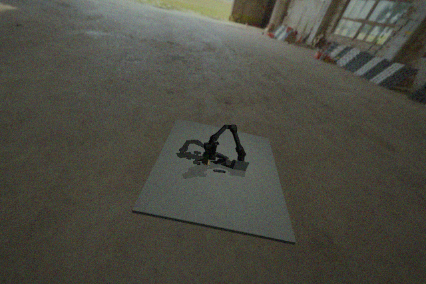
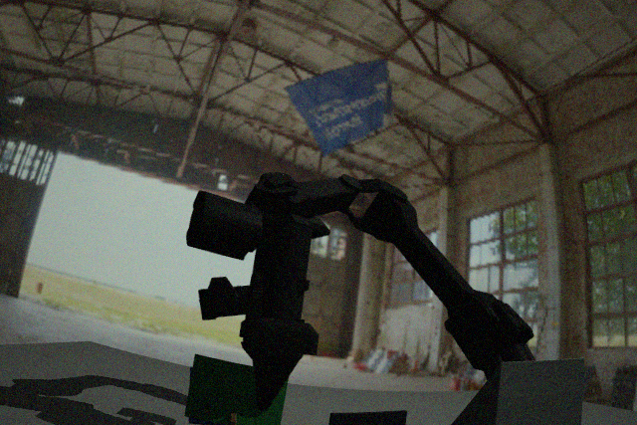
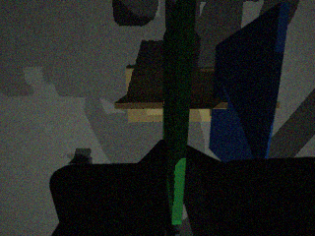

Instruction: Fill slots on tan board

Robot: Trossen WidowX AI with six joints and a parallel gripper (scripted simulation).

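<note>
My gripper tip is 30 mm short of the tan board, 20 mm to the left of it and 40 mm above it. The rest, counted from my gripper tip: green board: 30 mm ahead; dark flat piece: 120 mm behind, 10 mm to the right, 40 mm below; blue board: 30 mm ahead, 50 mm to the right, 10 mm below.
</note>
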